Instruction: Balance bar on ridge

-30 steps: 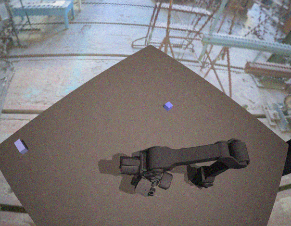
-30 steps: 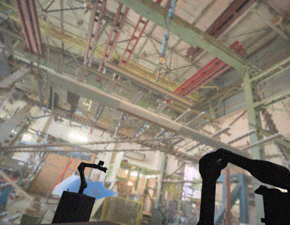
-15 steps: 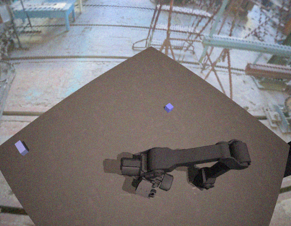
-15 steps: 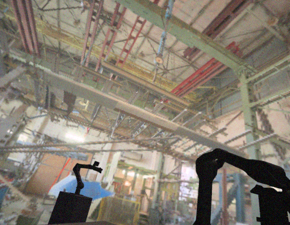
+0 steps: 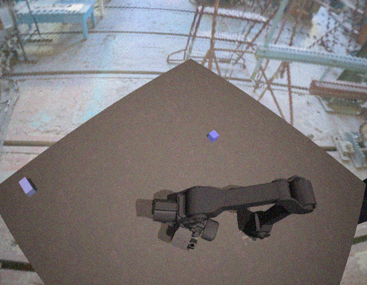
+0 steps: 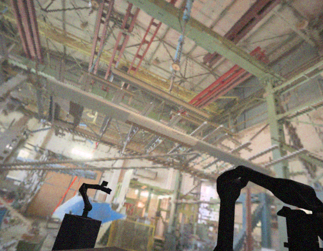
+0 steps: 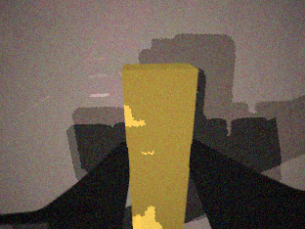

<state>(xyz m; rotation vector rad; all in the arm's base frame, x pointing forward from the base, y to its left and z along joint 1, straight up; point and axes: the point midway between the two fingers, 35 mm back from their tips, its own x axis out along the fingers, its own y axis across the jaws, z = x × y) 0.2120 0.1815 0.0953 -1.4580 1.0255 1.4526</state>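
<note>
Now: the yellow bar 3 cm to the right of my gripper tip and 1 cm ahead of it.
</note>
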